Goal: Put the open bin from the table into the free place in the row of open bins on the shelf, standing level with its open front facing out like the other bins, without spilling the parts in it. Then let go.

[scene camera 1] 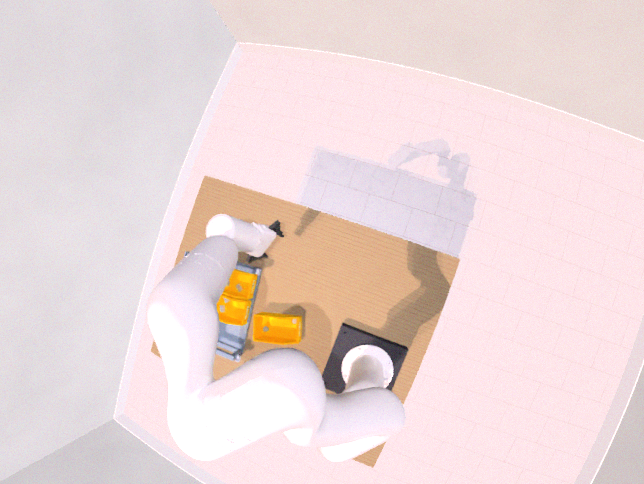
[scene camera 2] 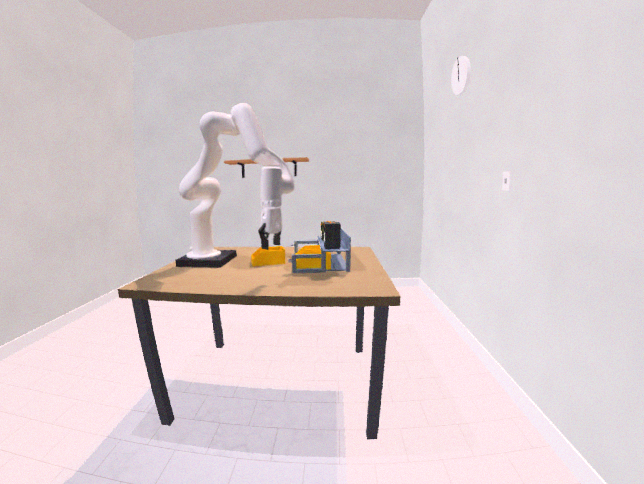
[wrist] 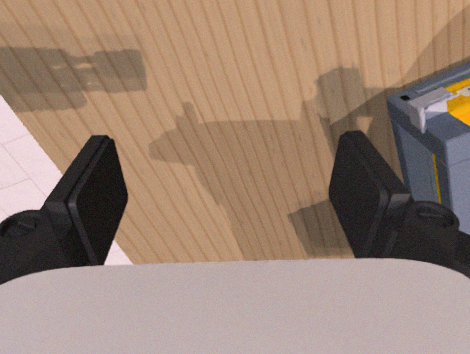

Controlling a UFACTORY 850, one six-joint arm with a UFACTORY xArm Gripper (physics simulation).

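Observation:
The open yellow bin stands upright on the table beside the shelf, with small grey parts inside. The blue-grey shelf holds yellow open bins; two of them, one bin and another bin, sit side by side. The free place is at the row's lower end in scene camera 1. My gripper is open and empty. It hangs above the table past the shelf's other end, away from the table bin. The table bin does not show in the wrist view.
A black box stands on the shelf's upper level. The robot's black base plate is on the table, on the far side of the bin from the shelf. The arm hides part of the shelf in scene camera 1.

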